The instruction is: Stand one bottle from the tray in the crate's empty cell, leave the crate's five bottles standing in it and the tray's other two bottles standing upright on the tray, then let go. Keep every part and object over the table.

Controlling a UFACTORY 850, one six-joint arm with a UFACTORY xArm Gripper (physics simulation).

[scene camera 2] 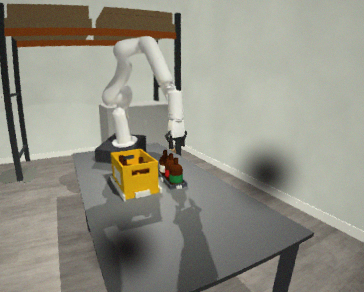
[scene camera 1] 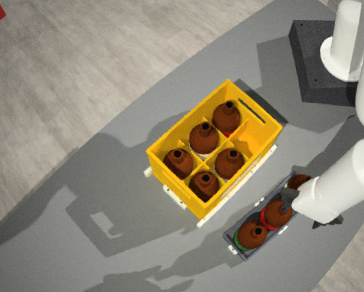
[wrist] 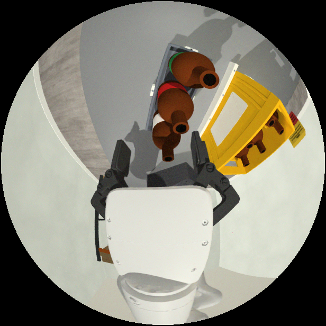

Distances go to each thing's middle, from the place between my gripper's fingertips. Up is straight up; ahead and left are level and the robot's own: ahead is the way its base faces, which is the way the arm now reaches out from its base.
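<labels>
The green-labelled bottle [scene camera 1: 252,234] is 8 cm ahead of my hand, 6 cm to the right of it and 11 cm below it. As for the white-labelled bottle [wrist: 163,136], my hand is 10 cm past that one, 3 cm to the left of it and 11 cm above it.
</labels>
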